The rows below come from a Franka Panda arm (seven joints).
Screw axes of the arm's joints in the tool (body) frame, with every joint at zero. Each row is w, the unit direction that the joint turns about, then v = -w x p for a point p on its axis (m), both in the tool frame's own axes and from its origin. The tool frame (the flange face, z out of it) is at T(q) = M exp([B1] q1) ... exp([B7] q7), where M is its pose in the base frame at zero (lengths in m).
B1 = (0, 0, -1, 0, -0.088, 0)
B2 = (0, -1, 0, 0.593, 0, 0.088)
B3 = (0, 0, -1, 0, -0.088, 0)
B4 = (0, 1, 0, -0.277, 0, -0.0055)
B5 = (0, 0, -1, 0, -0.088, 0)
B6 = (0, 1, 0, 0.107, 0, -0.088)
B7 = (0, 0, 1, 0, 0, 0)
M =
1 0 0 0.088
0 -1 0 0
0 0 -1 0.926
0 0 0 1
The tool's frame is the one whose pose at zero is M.
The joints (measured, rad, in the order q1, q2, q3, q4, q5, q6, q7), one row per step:
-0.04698, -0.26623, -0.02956, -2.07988, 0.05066, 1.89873, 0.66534
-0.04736, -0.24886, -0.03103, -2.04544, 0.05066, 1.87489, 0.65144
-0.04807, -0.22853, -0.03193, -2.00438, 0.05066, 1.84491, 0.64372
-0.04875, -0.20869, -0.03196, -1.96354, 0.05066, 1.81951, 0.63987
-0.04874, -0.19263, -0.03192, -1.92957, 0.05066, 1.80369, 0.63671
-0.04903, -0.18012, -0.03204, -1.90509, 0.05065, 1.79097, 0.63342
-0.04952, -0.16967, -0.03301, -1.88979, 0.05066, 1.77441, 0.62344
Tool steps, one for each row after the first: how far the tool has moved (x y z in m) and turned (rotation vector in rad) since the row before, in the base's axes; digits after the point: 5 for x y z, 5 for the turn. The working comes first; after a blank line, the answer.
Tool pose at each row, in the base's axes (x y z in m, rotation vector in rad; the steps are taken from these numbers as rounded here):
0.48461, -0.03463, 0.54823, -2.84555, 1.12905, -0.09933
0.48969, -0.03584, 0.55430, -2.85522, 1.11147, -0.09035
0.49537, -0.03694, 0.56145, -2.86232, 1.10225, -0.07741
0.50123, -0.03759, 0.56905, -2.86631, 1.09690, -0.07139
0.50641, -0.03787, 0.57599, -2.86822, 1.09114, -0.07481
0.51015, -0.03828, 0.58034, -2.87062, 1.08641, -0.07404
0.51219, -0.03909, 0.58086, -2.87909, 1.07475, -0.05744

0.00508, -0.00121, 0.00607, -0.00054, 0.00601, 0.01312
0.00568, -0.00110, 0.00715, 0.00003, 0.00879, 0.00750
0.00586, -0.00065, 0.00760, -0.00029, 0.00417, 0.00428
0.00518, -0.00028, 0.00694, -0.00076, -0.00225, 0.00387
0.00374, -0.00041, 0.00435, -0.00045, 0.00059, 0.00344
0.00204, -0.00081, 0.00052, 0.00027, 0.01115, 0.00934

